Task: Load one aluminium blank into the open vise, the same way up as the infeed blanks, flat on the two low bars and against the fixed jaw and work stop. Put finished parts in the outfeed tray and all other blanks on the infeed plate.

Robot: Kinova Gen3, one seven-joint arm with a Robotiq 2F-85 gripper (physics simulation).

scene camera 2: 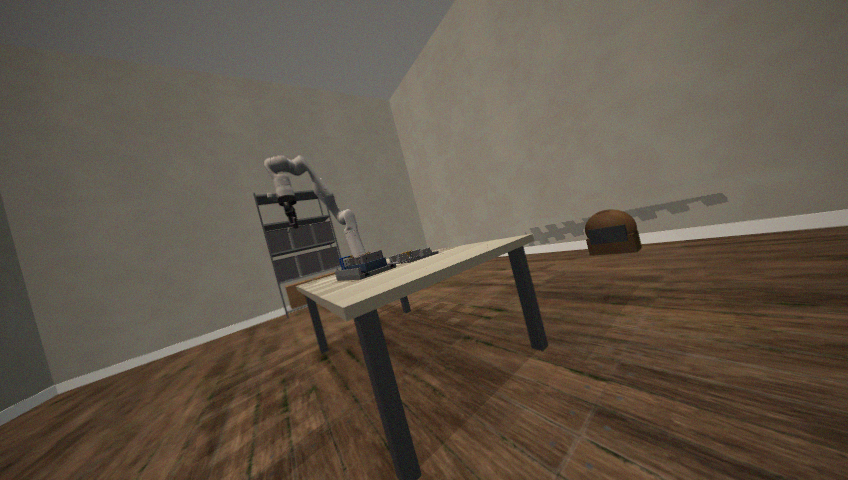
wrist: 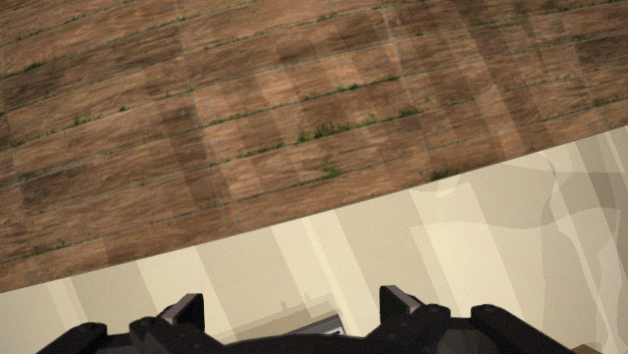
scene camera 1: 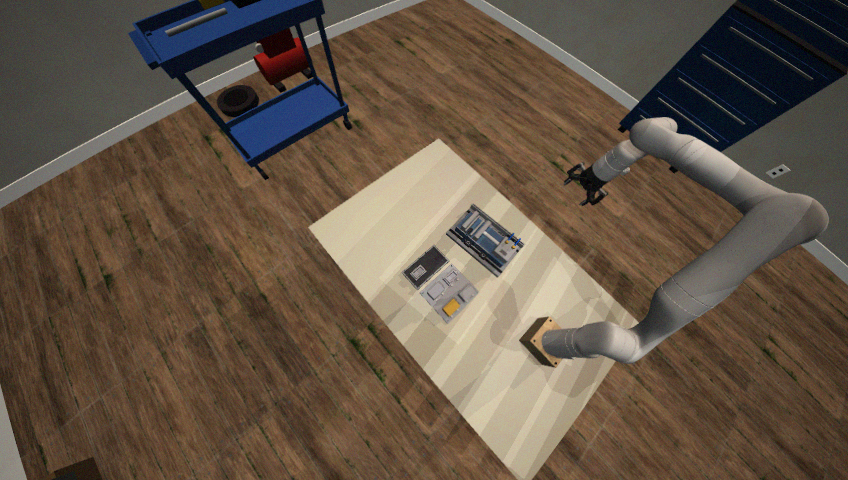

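Where they show: gripper, fingertip midpoint: (scene camera 2: 294, 226) (wrist: 292, 310) (scene camera 1: 573, 194); arm's base, origin of the base link: (scene camera 2: 359, 255) (scene camera 1: 552, 342).
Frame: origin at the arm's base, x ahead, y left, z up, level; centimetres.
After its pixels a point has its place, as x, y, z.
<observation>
The blue-grey vise (scene camera 1: 499, 246) {39.8, -12.0, -0.1} (scene camera 2: 364, 265) {59.6, -16.5, -4.6} stands on the table; its edge (wrist: 320, 328) {35.9, -24.2, -6.6} shows at the bottom of the wrist view. Whether anything lies between its jaws is too small to tell. The grey infeed plate (scene camera 1: 451, 292) {39.0, 14.4, -8.9} holds a larger grey piece (scene camera 1: 436, 290) {43.5, 19.4, -5.3}, a smaller one (scene camera 1: 451, 277) {43.6, 10.6, -6.8}, another grey piece (scene camera 1: 467, 293) {34.4, 10.5, -5.3} and an orange block (scene camera 1: 451, 306) {34.8, 19.0, -5.4}. Which way up they lie is unclear. The dark outfeed tray (scene camera 1: 435, 259) {54.1, 10.0, -9.1} holds a small light part (scene camera 1: 418, 271) {54.5, 19.6, -7.0}. My gripper (scene camera 1: 575, 193) {35.6, -37.2, 21.8} (scene camera 2: 293, 226) {35.6, -37.2, 21.8} (wrist: 292, 310) {35.6, -37.2, 21.8} is open and empty, high above and away from the vise.
The arm's wooden base block (scene camera 1: 540, 340) {3.9, 3.1, 0.3} stands on the pale table (scene camera 1: 380, 208) {89.7, 13.4, -9.7} (scene camera 2: 440, 270) {103.9, -8.5, -9.9}. A blue cart (scene camera 1: 285, 121), a red tank (scene camera 1: 282, 61), a blue drawer cabinet (scene camera 1: 737, 65) and a shelf rack (scene camera 2: 266, 251) stand around the room.
</observation>
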